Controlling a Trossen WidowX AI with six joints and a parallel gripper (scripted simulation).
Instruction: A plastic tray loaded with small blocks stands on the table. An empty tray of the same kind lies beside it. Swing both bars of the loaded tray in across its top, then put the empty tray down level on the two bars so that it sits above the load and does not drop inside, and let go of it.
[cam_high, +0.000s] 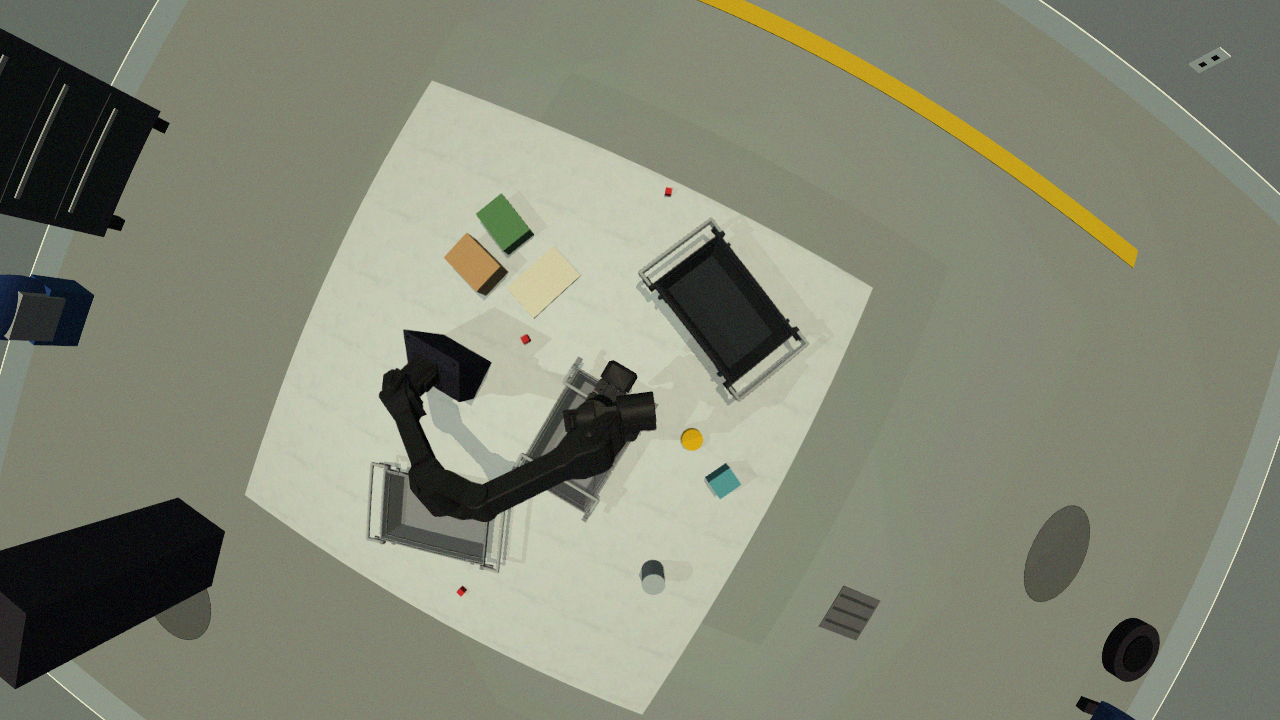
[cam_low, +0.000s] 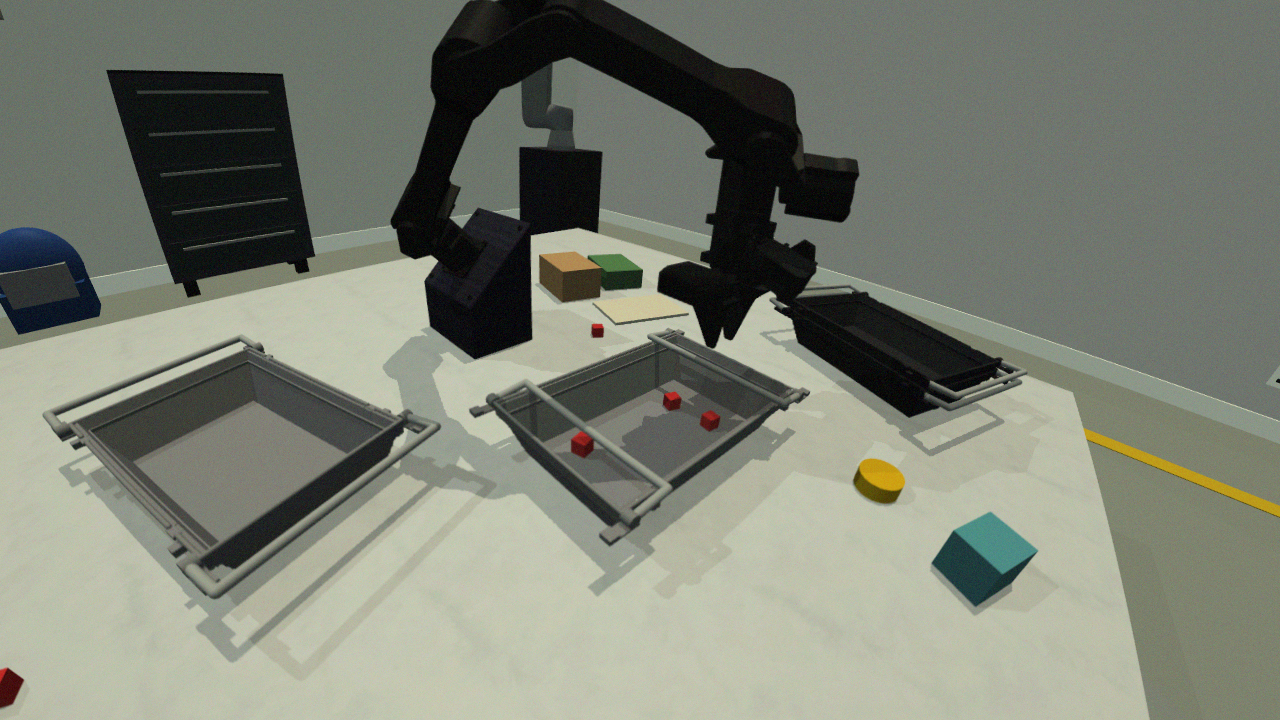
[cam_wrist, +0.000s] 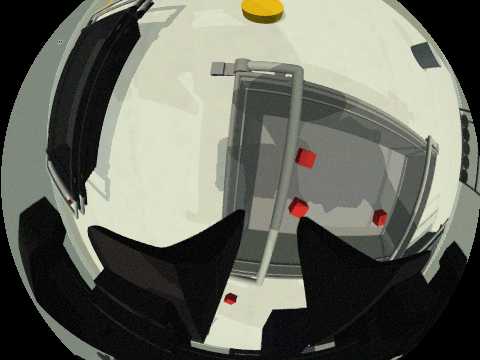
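My gripper tip is now 44 cm to the left of the grey tray, 26 cm past it and 5 cm above it. Also, from my gripper tip: cream block: 26 cm behind, 19 cm to the left, 9 cm below; red block: 17 cm to the right, 8 cm below, 5 cm behind; yellow disc: 22 cm ahead, 8 cm below.
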